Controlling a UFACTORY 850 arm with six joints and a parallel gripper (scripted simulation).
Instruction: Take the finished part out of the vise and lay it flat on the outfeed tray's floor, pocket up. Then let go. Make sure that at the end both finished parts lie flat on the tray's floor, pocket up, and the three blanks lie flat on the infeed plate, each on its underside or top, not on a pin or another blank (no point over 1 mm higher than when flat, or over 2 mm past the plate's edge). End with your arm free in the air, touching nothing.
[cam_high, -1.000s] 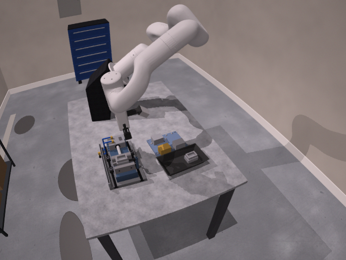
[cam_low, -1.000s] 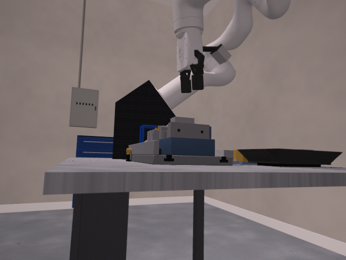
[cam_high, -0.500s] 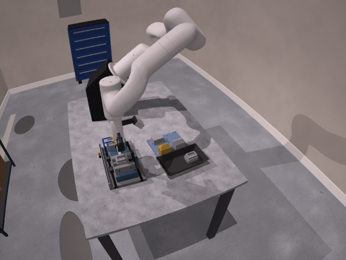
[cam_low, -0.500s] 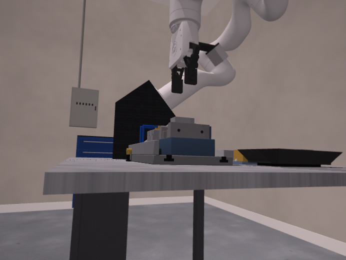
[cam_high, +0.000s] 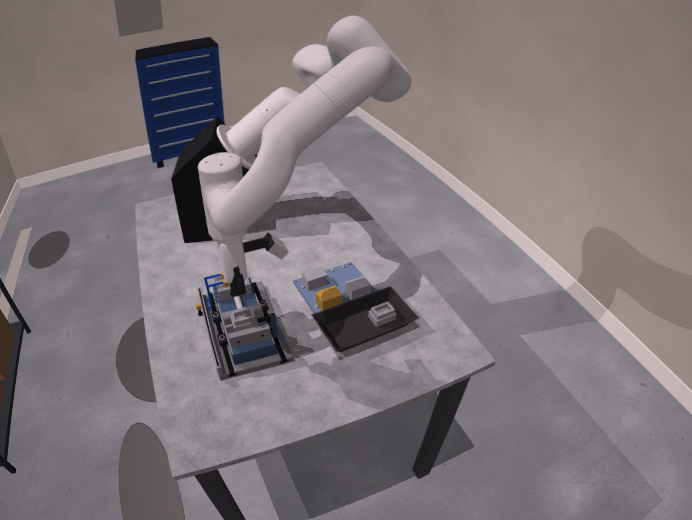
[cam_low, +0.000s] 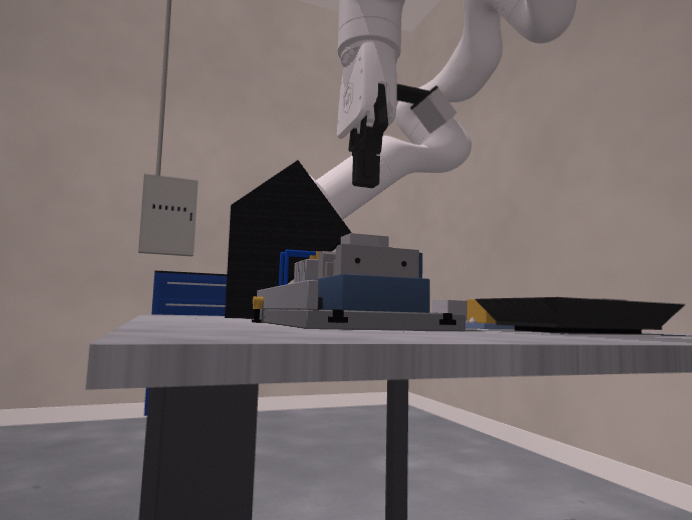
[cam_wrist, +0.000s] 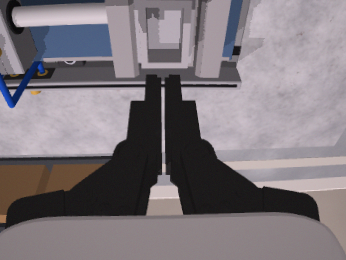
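The vise is 16 cm below my hand and 6 cm behind it. Round my hand: yellow block: 25 cm to the left, 18 cm below, 6 cm behind.
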